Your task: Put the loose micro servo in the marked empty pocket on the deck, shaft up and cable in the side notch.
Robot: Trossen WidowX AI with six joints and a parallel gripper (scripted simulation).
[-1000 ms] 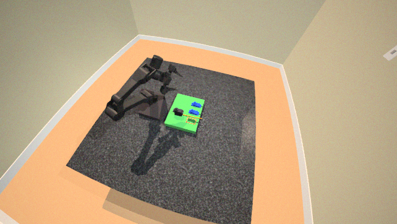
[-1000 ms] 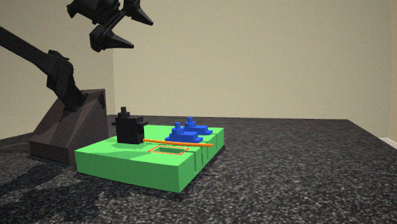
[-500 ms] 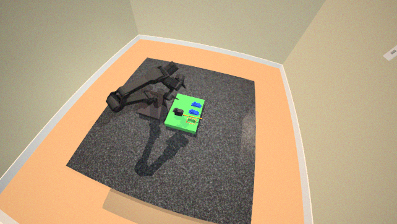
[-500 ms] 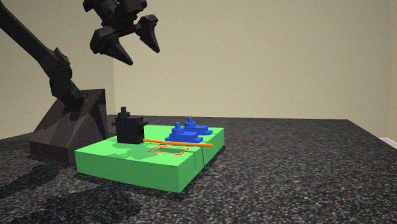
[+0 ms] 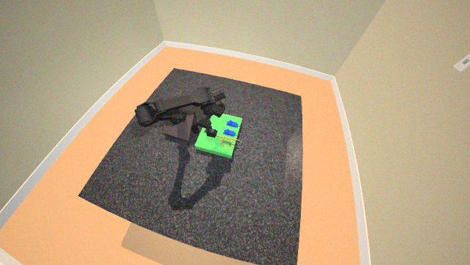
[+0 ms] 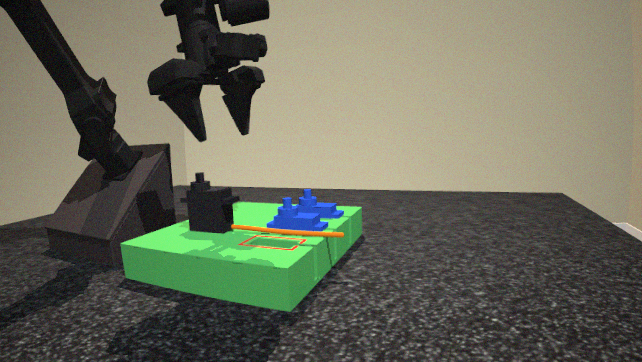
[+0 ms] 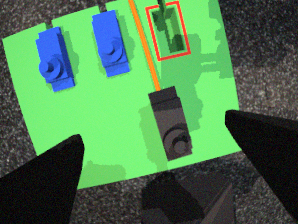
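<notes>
Now: gripper tip 15 cm above the green deck, 3 cm to the right of it and 2 cm past it.
</notes>
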